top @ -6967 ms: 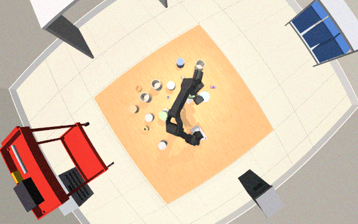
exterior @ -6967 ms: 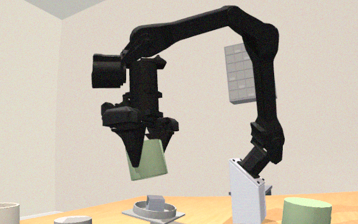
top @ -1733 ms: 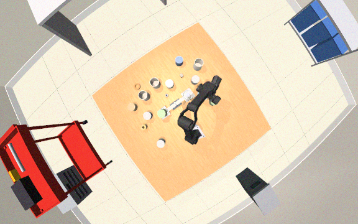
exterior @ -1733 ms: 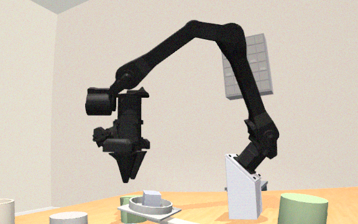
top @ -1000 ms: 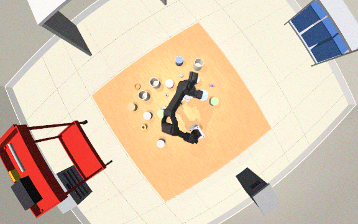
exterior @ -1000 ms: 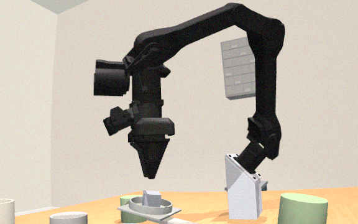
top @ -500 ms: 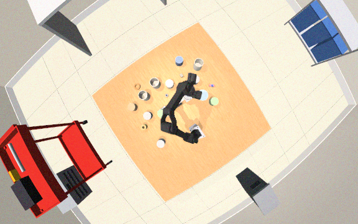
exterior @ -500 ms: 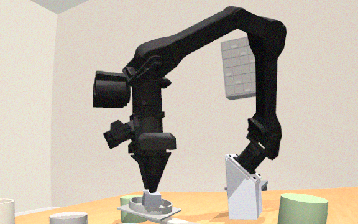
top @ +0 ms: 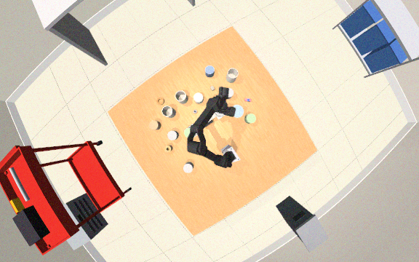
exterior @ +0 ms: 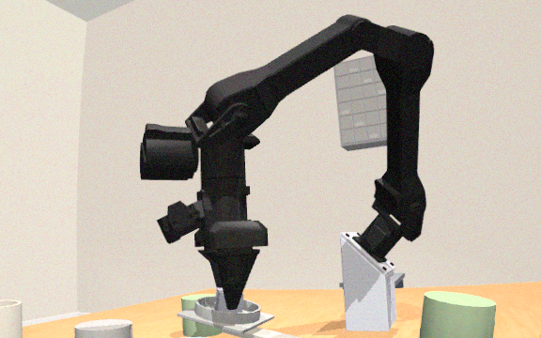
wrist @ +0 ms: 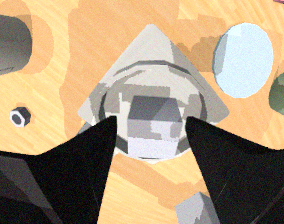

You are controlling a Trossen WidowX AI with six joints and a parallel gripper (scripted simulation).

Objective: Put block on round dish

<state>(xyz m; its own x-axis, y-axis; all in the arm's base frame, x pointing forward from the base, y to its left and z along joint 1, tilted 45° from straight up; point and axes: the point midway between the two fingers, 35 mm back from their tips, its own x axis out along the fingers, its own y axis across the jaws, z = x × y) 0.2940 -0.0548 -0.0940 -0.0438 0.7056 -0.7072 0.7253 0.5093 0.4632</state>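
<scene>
The pale blue round dish lies 13 cm to the right of my gripper tip, 8 cm below it and 7 cm behind it. Round my gripper tip: grey block (right at my gripper tip); then green cup (19 cm to the right, 16 cm behind, 5 cm below); then balance (12 cm to the left, 4 cm below).
</scene>
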